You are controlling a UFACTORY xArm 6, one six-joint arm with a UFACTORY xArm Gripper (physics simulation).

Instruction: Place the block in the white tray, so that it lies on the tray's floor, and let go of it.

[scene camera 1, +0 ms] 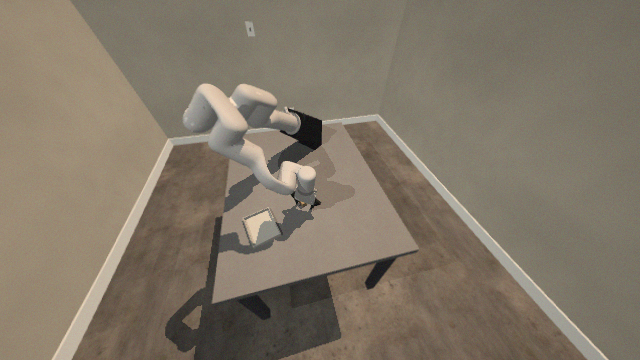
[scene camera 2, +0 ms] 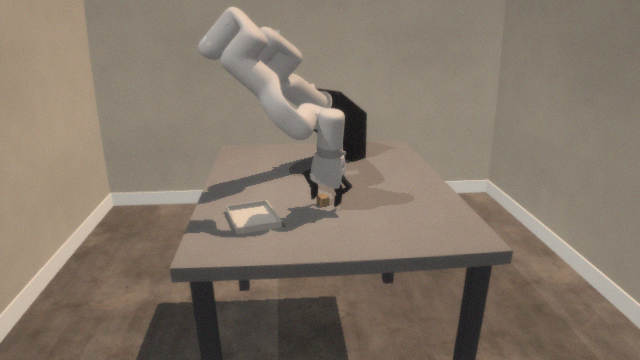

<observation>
In view: my gripper [scene camera 2: 325,201] and a white tray [scene camera 2: 255,216].
The white tray shows as well in scene camera 1 [scene camera 1: 261,226].
</observation>
